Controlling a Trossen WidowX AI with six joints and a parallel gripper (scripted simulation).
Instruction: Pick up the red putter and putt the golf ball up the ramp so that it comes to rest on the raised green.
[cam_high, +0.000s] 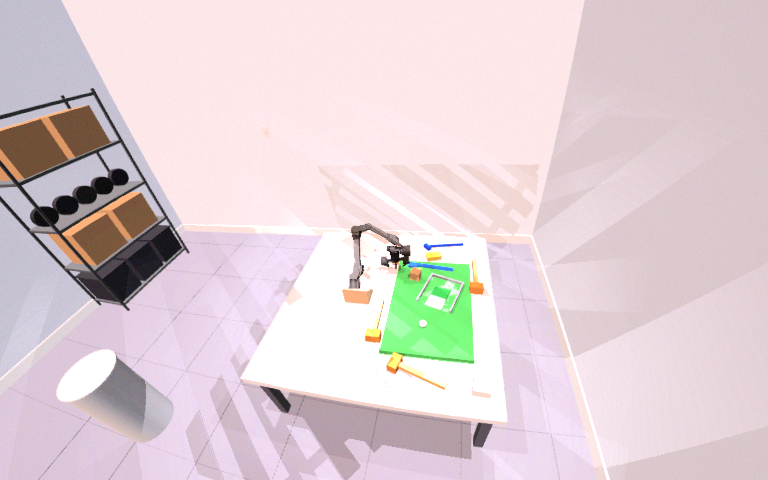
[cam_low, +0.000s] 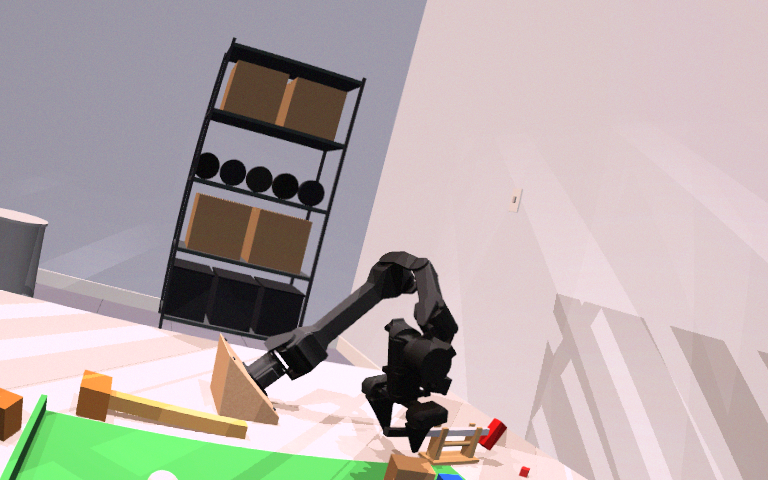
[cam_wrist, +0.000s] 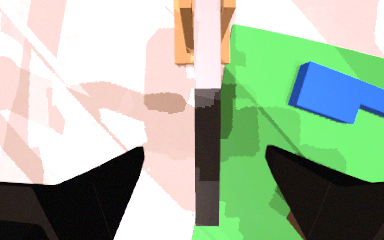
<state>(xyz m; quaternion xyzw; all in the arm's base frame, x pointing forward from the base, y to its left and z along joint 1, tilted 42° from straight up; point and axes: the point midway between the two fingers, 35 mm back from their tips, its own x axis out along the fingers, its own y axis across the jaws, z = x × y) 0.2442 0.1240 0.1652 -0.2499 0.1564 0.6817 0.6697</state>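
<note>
My gripper tip is 140 mm short of the wooden block, 60 mm to the left of it and 10 mm above it. The rest, counted from my gripper tip: green mat: 230 mm ahead, 270 mm to the right, 40 mm below; then white golf ball: 190 mm ahead, 440 mm to the right, 20 mm below.
</note>
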